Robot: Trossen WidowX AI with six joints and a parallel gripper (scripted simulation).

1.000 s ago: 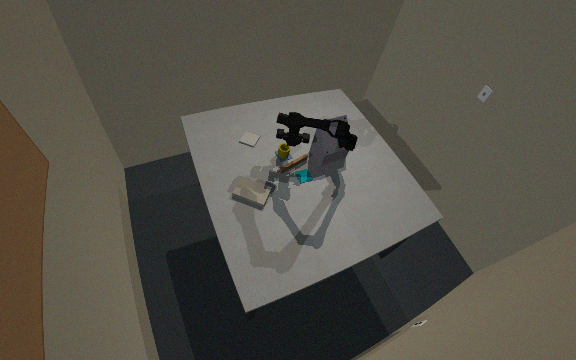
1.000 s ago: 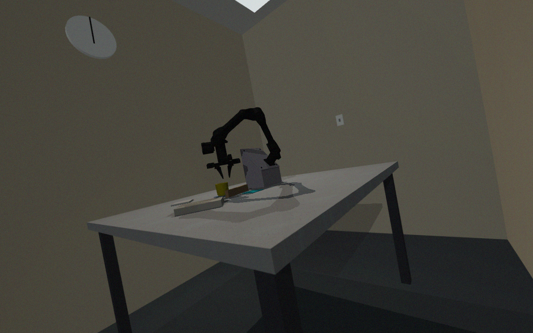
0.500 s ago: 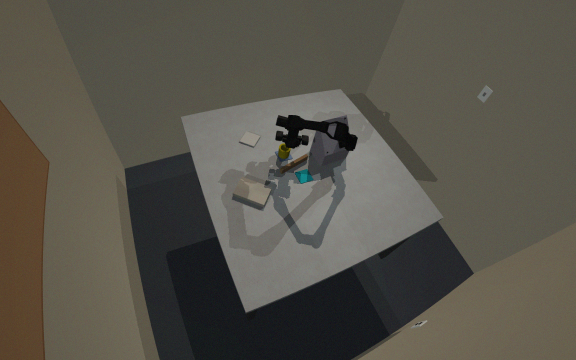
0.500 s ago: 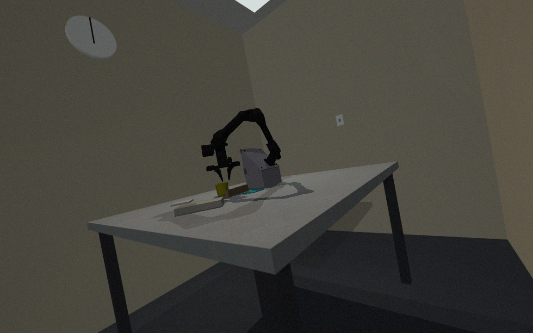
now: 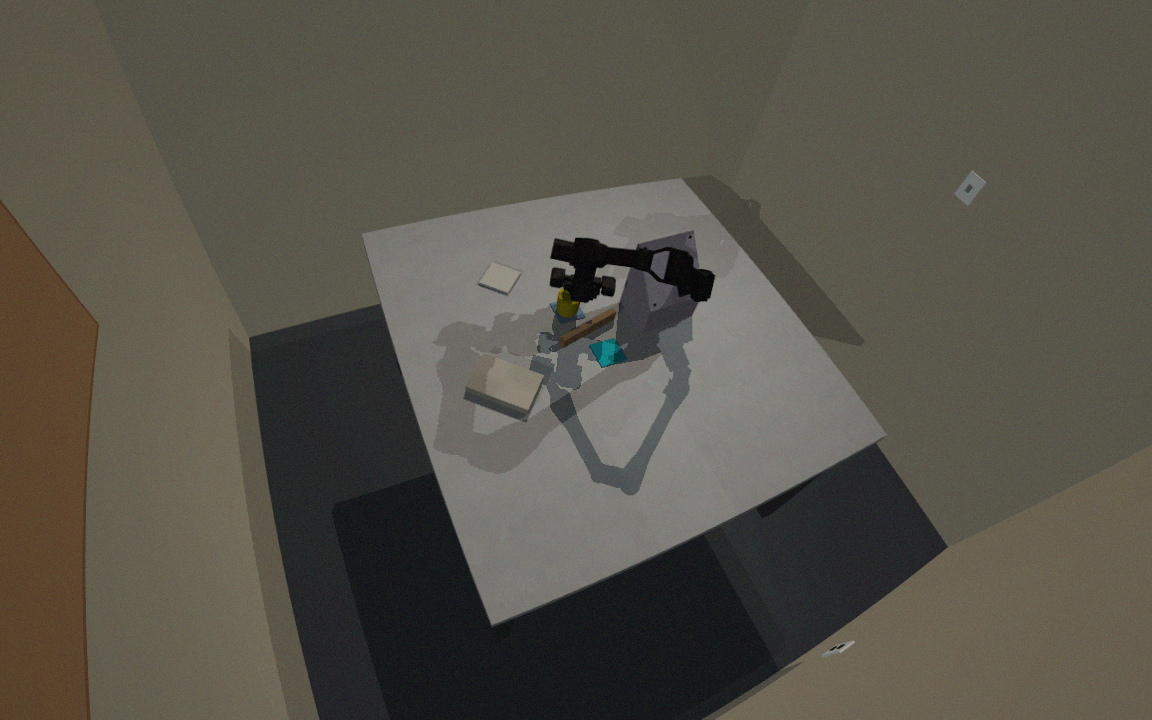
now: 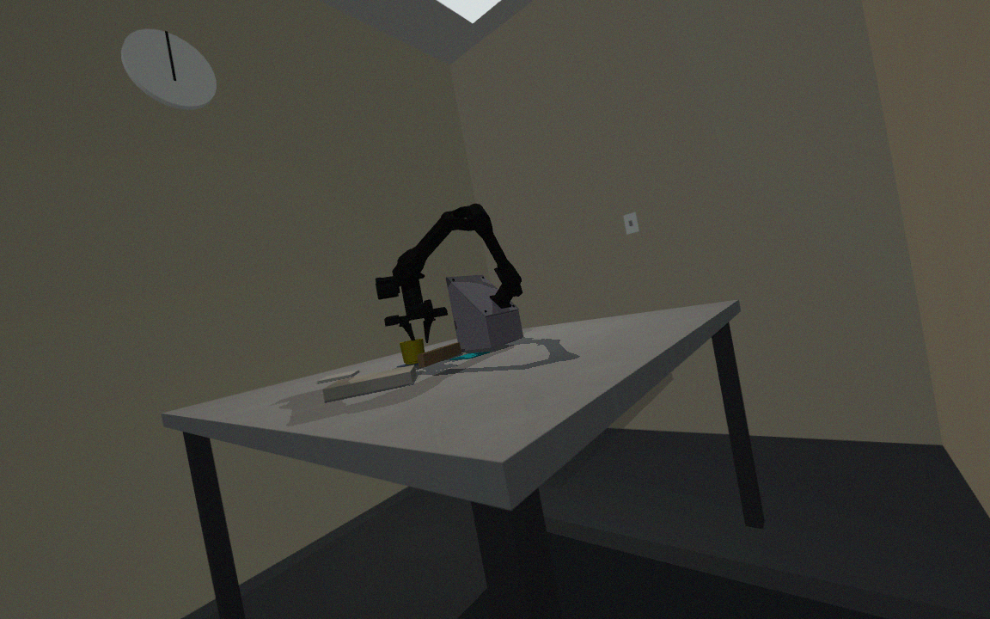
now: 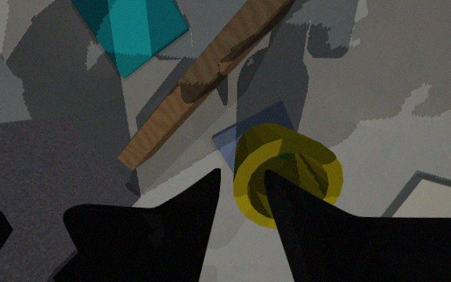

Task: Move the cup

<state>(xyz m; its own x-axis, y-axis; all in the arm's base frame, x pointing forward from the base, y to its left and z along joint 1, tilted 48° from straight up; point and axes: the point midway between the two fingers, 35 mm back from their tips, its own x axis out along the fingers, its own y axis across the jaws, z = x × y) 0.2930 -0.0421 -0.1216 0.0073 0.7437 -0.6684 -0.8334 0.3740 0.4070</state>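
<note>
Now: gripper tip 20 mm to the left of the yellow cup, 20 mm short of it and 20 mm above it. From my gripper tip the other things lie so: wooden bar: 80 mm to the left, 50 mm below; then green marble: 40 mm below, 40 mm ahead, 20 mm to the right; then teal pad: 170 mm to the left, 60 mm below, 20 mm behind.
</note>
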